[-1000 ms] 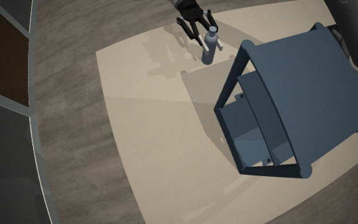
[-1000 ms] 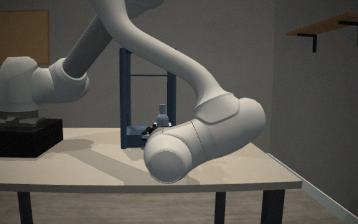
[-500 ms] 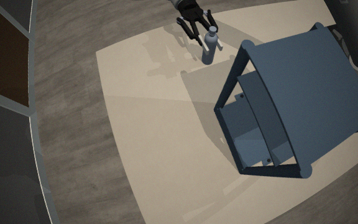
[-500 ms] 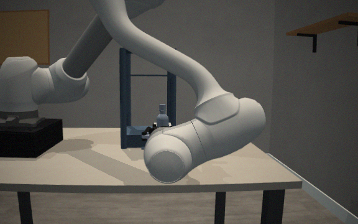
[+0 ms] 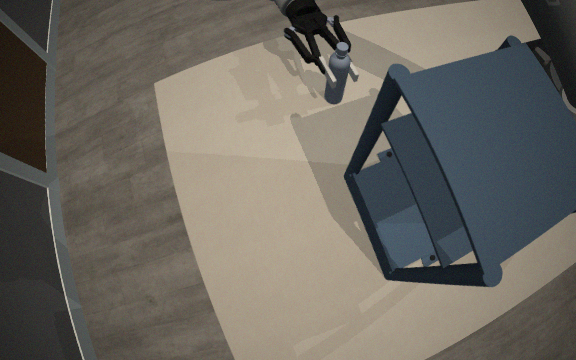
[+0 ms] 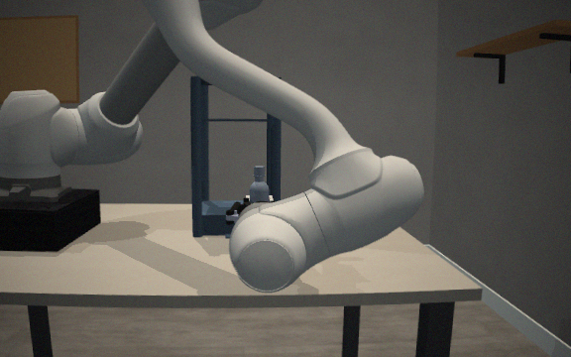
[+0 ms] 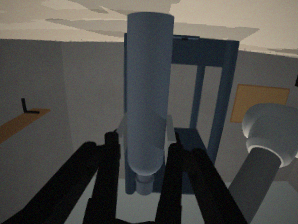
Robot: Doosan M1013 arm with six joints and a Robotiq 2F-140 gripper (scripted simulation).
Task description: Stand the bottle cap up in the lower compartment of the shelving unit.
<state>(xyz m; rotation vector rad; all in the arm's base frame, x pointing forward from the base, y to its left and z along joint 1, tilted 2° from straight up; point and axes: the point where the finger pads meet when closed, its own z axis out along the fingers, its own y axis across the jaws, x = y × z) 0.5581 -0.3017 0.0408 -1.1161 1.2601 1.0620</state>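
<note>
Right now my hand is 300 mm to the right of the shelving unit, 80 mm below it and 10 mm past it.
</note>
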